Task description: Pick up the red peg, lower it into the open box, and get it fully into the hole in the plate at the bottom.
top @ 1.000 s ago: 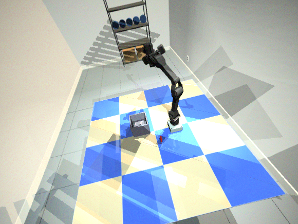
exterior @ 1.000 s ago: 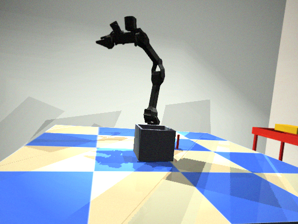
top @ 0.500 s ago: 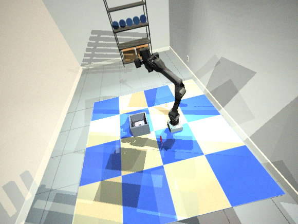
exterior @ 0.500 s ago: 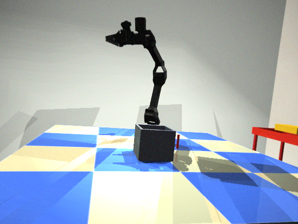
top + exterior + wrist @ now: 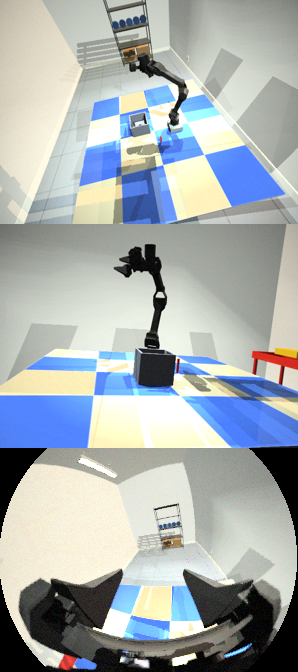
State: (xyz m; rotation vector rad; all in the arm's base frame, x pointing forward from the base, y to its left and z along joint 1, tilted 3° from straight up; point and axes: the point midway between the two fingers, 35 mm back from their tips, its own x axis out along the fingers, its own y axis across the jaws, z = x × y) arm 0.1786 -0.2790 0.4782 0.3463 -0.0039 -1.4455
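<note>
Now: the red peg 500 mm below my gripper tip, 390 mm to the left of it and 10 mm ahead of it.
</note>
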